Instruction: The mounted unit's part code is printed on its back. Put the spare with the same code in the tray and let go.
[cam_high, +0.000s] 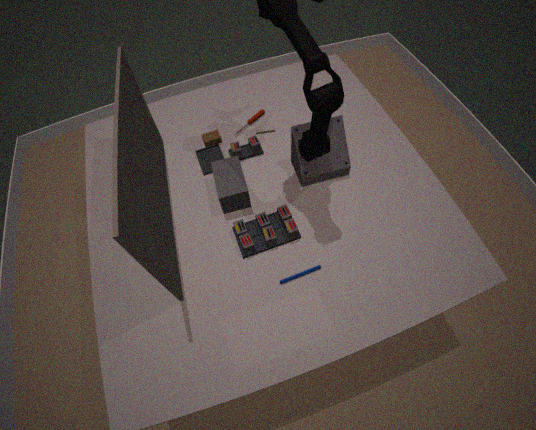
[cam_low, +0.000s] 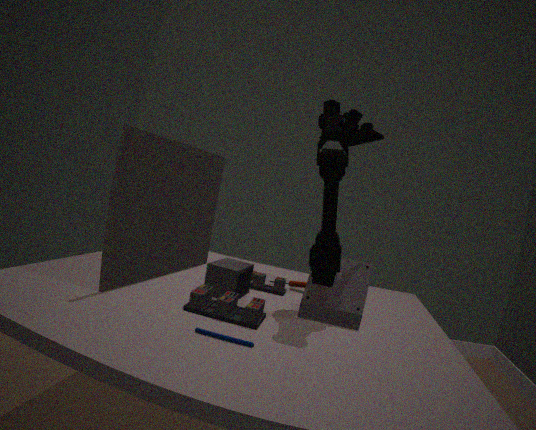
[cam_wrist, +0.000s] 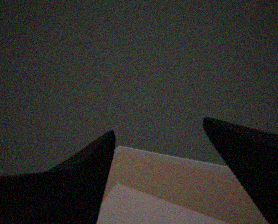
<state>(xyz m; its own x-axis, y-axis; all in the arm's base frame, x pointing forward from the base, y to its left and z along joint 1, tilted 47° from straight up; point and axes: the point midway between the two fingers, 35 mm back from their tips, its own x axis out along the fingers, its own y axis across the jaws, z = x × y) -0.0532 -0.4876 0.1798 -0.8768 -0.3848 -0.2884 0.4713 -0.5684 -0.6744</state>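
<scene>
Now: gripper tip 370 mm short of the grey mounted unit, 240 mm to the right of it and 560 mm above it. The rest, counted from my gripper tip: tall grey panel: 610 mm ahead, 230 mm to the left, 380 mm below; tan block: 400 mm ahead, 50 mm to the right, 590 mm below.
</scene>
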